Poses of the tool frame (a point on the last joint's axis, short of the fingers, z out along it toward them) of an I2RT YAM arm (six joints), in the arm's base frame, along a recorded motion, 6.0 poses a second.
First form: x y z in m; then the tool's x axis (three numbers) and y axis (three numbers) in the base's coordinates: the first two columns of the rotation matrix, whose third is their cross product.
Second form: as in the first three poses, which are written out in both.
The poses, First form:
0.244 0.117 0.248 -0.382 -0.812 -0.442 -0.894 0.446 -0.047
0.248 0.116 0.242 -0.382 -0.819 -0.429 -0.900 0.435 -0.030
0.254 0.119 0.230 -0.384 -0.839 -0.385 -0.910 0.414 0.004
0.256 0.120 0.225 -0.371 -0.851 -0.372 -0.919 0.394 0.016
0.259 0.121 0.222 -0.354 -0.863 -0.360 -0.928 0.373 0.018
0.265 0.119 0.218 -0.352 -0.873 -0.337 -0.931 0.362 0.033
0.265 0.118 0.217 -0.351 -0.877 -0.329 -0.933 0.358 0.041
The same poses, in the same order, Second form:
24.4 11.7 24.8 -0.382 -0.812 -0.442 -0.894 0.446 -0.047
24.8 11.6 24.2 -0.382 -0.819 -0.429 -0.900 0.435 -0.030
25.4 11.9 23.0 -0.384 -0.839 -0.385 -0.910 0.414 0.004
25.6 12.0 22.5 -0.371 -0.851 -0.372 -0.919 0.394 0.016
25.9 12.1 22.2 -0.354 -0.863 -0.360 -0.928 0.373 0.018
26.5 11.9 21.8 -0.352 -0.873 -0.337 -0.931 0.362 0.033
26.5 11.8 21.7 -0.351 -0.877 -0.329 -0.933 0.358 0.041

